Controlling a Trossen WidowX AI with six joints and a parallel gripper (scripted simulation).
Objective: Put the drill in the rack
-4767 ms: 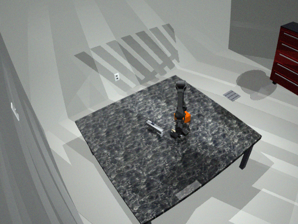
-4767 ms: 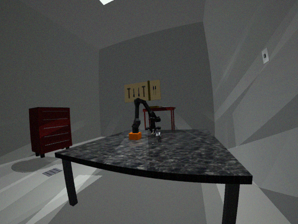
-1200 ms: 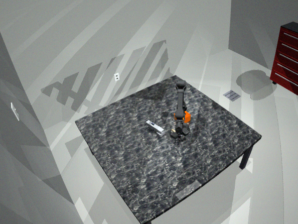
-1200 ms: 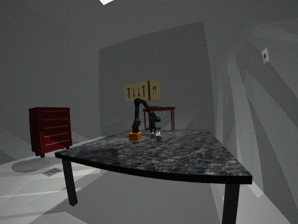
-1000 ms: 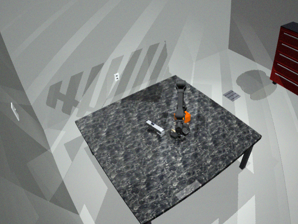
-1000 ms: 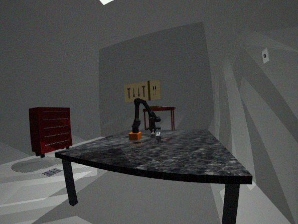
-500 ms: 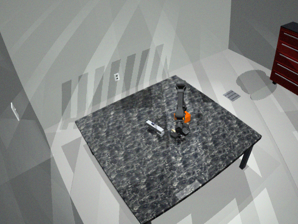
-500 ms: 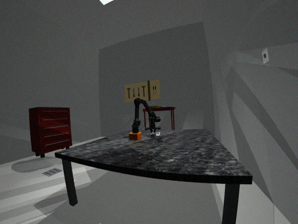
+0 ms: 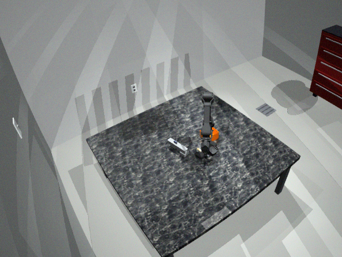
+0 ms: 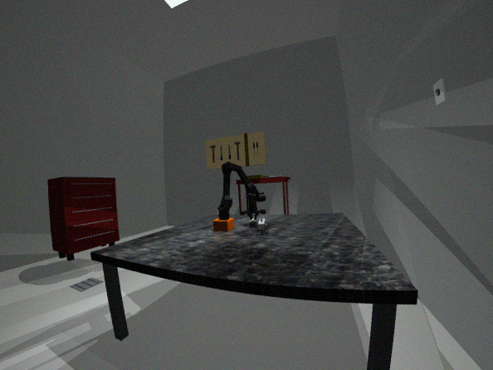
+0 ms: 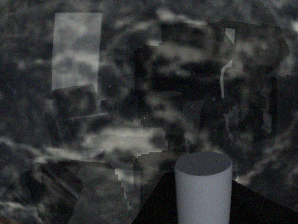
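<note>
The dark block lies 50 mm to the right of my gripper tip and 10 mm above it. The rest, counted from my gripper tip: dark key 240 mm to the right, 80 mm ahead, 40 mm above; then grey metal block 220 mm to the right, 80 mm ahead, 30 mm above.
</note>
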